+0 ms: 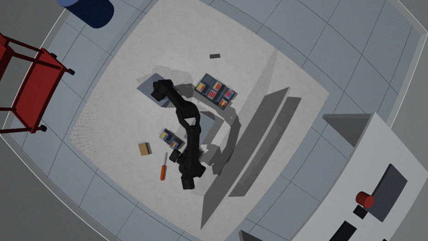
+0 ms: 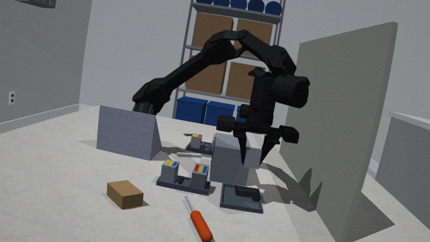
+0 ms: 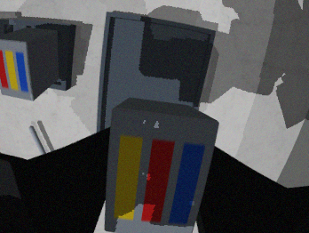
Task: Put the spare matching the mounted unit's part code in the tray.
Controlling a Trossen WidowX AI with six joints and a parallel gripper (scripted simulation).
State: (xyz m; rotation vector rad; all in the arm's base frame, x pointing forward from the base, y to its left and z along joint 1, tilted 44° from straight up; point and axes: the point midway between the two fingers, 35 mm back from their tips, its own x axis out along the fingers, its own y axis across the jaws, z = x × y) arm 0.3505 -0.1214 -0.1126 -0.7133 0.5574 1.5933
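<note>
Right now my gripper tip is 1 cm past the dark tray and 9 cm above it. Round my gripper tip: rack (15 cm behind, 1 cm to the left, 9 cm below); grey spare block (3 cm above); mounted unit (6 cm behind, 18 cm to the left, 4 cm below).
</note>
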